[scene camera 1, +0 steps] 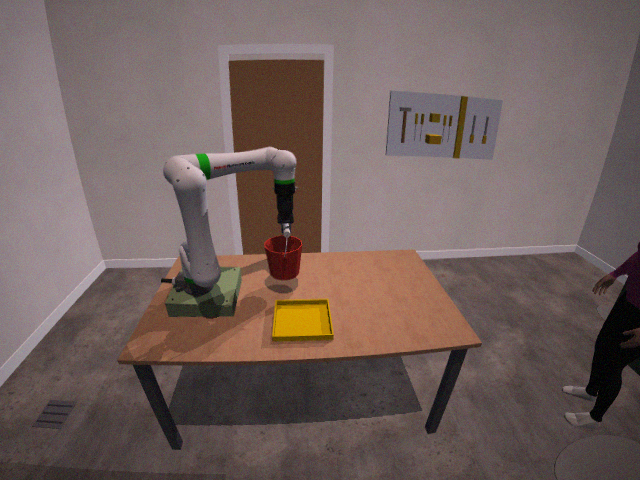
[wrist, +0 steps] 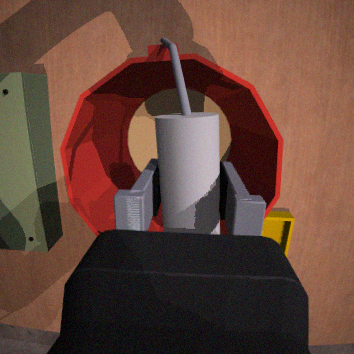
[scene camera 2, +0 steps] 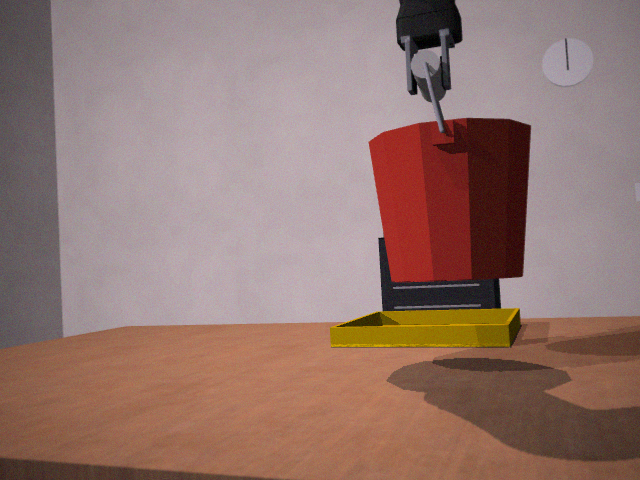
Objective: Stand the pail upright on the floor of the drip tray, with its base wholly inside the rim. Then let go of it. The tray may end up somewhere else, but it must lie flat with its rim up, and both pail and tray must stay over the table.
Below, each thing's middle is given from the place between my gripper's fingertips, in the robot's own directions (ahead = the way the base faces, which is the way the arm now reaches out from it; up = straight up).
Now: the yellow drip tray [scene camera 2: 469,327] 80 mm ahead of my hand, 280 mm to the right of it and 310 mm below it.
